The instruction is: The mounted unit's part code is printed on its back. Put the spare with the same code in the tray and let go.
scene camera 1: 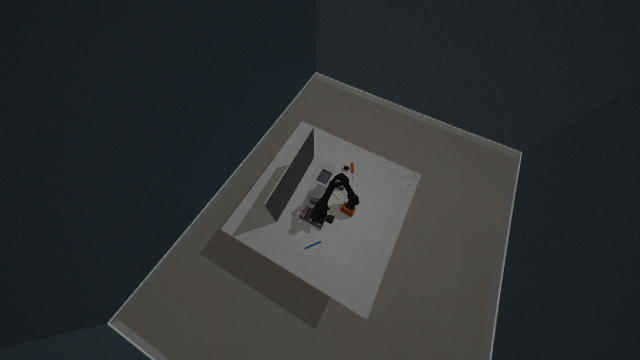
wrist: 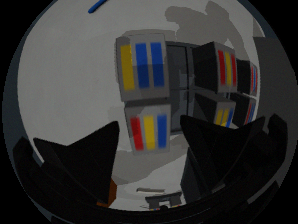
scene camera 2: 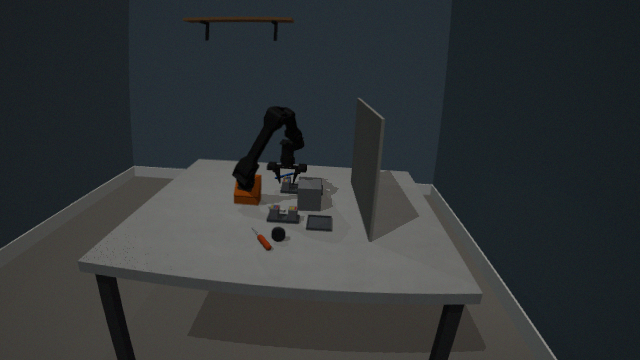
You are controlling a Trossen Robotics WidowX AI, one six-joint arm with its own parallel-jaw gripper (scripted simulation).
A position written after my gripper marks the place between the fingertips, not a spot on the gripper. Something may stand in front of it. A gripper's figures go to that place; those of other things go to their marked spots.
My gripper (wrist: 149,122): 10 cm from the lens. A spare (wrist: 142,64): 7 cm from the lens. A grey mounted unit (wrist: 193,185): 20 cm from the lens. The marked spots on the grey mounted unit and the spare are 19 cm apart.
